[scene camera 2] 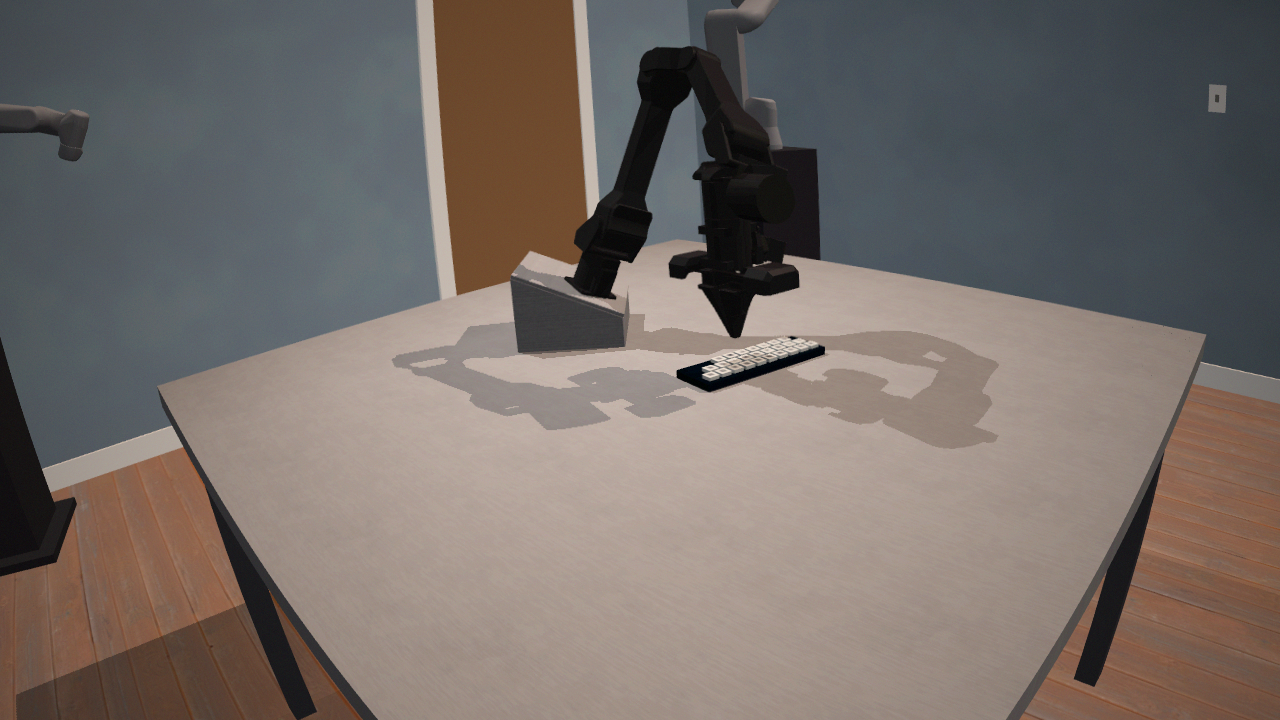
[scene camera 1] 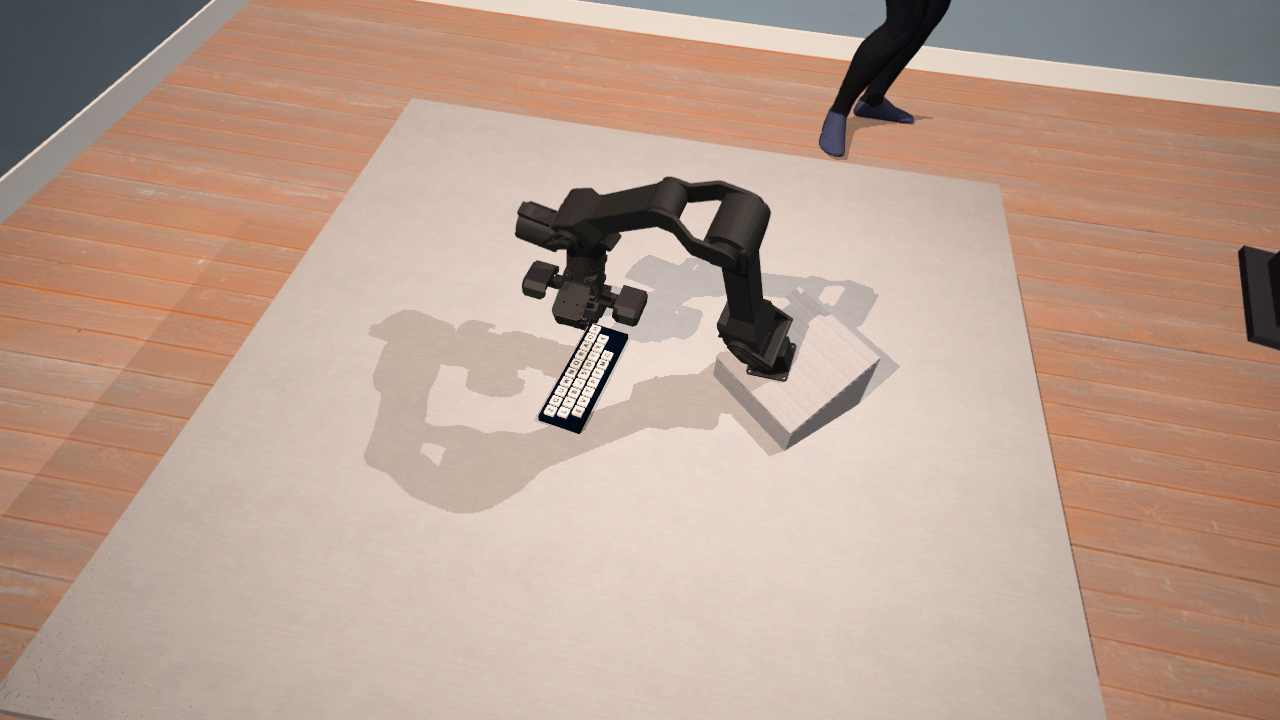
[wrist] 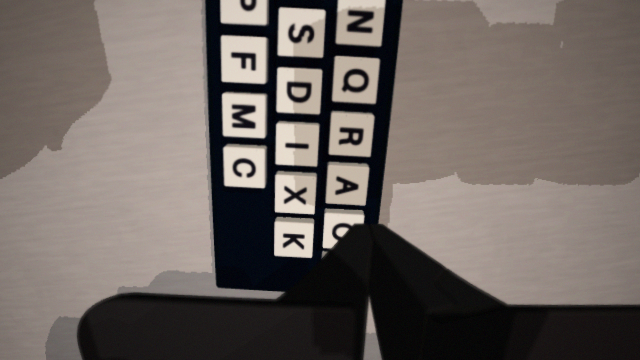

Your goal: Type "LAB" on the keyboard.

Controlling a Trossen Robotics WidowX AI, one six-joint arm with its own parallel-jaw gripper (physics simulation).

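Places are measured from the arm's base along level axes (x ahead, y left, z up), in millimetres.
Where they show: gripper, fingertip midpoint: point(scene camera 2: 735, 337) point(scene camera 1: 583, 328) point(wrist: 367, 238); arm's base, link origin: point(scene camera 2: 589, 289) point(scene camera 1: 771, 359).
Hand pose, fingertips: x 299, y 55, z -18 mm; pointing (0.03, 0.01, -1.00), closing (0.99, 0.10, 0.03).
Each offset is from my fingertips to the top centre of the thing. Level surfaces: height alone.
The dark navy keyboard @[dz -41, dx -27, dy +50 mm] point(scene camera 1: 617, 340) point(scene camera 2: 694, 375) point(wrist: 243, 215) with white letter keys lies flat on the table. In the wrist view, the A key @[dz -41, dx -4, dy +1 mm] point(wrist: 347, 185) shows in the right-hand column, below the R key @[dz -41, dx -5, dy +21 mm] point(wrist: 351, 134) and just up-image of a round-lettered key @[dz -41, dx -3, dy -19 mm] point(wrist: 336, 231) partly hidden by the fingertips. The L and B keys do not show in the wrist view. My gripper point(scene camera 1: 592, 323) point(scene camera 2: 735, 335) point(wrist: 367, 238) is shut and empty. It points down above one end of the keyboard, its tips at the right edge in the wrist view; their exact height is unclear.
My arm stands on a grey wedge-shaped base point(scene camera 1: 827, 389) point(scene camera 2: 569, 326) on the table @[dz -57 mm] point(scene camera 1: 537, 608) point(scene camera 2: 626, 537). Shadows of the arm fall across the table and part of the keyboard. A person's legs point(scene camera 1: 872, 71) stand beyond the table edge. Another grey arm point(scene camera 2: 726, 53) stands behind.
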